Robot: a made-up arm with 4 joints.
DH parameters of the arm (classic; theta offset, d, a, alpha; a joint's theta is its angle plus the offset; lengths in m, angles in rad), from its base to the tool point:
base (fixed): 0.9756 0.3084 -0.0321 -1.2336
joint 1: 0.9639 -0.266 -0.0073 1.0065
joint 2: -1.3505 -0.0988 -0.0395 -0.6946
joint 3: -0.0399 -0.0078 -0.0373 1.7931
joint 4: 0 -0.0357 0.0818 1.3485
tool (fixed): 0.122 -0.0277 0 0
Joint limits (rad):
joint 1: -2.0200..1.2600
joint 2: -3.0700..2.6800
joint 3: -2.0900..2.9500
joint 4: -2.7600..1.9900
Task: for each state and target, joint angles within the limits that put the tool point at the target. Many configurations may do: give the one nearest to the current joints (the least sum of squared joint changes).
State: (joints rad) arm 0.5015 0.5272 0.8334 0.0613
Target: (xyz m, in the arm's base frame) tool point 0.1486 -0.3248 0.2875
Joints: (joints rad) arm 0.8691 0.5581 1.2447 -0.7080
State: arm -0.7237 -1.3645 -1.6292 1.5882
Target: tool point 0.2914 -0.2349 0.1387
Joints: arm -0.4479 -1.4516 -1.7853 1.9645
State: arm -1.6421 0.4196 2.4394 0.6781
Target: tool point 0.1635 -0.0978 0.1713
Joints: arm -1.8842 0.5167 2.4982 0.5823
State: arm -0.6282 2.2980 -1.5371 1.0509
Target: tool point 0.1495 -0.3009 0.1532
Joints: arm -0.8152 2.6800 -1.1889 1.7183
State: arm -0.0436 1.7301 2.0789 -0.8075
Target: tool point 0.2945 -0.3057 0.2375
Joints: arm 0.7204 1.9170 2.2797 -1.0897
